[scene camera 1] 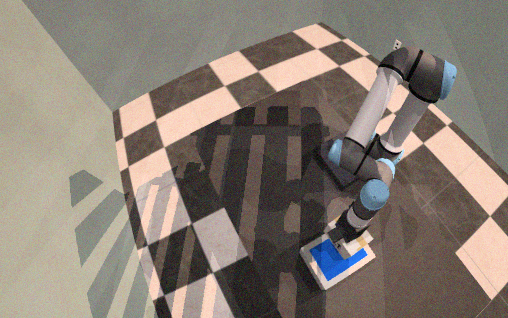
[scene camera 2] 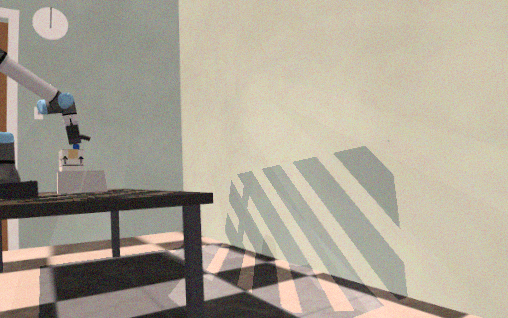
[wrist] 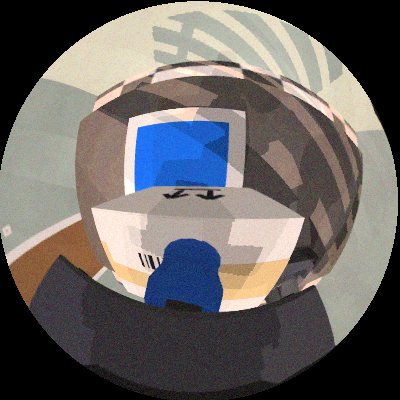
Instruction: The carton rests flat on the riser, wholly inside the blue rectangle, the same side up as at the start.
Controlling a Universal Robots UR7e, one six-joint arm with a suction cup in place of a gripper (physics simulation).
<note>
My suction cup is stuck to a carton, which still rests on a riser.
</note>
